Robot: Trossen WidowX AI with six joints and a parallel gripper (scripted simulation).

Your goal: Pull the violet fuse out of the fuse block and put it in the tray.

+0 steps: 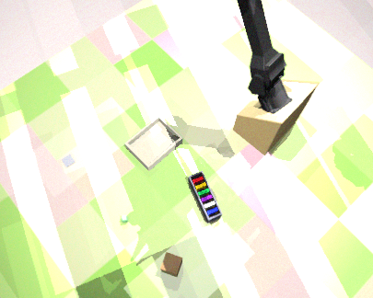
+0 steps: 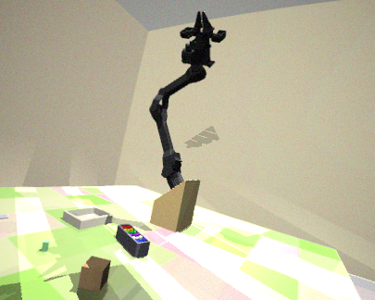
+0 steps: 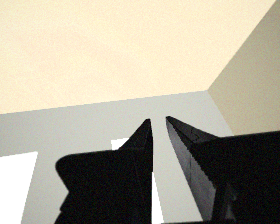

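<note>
Right now the violet fuse is 820 mm below my gripper tip, 130 mm ahead of it and 40 mm to the left of it. From my gripper tip the other things lie so: grey tray (840 mm below, 180 mm to the right, 160 mm ahead); then green fuse (820 mm below, 130 mm ahead, 20 mm to the left); then white fuse (820 mm below, 140 mm ahead, 60 mm to the left).
</note>
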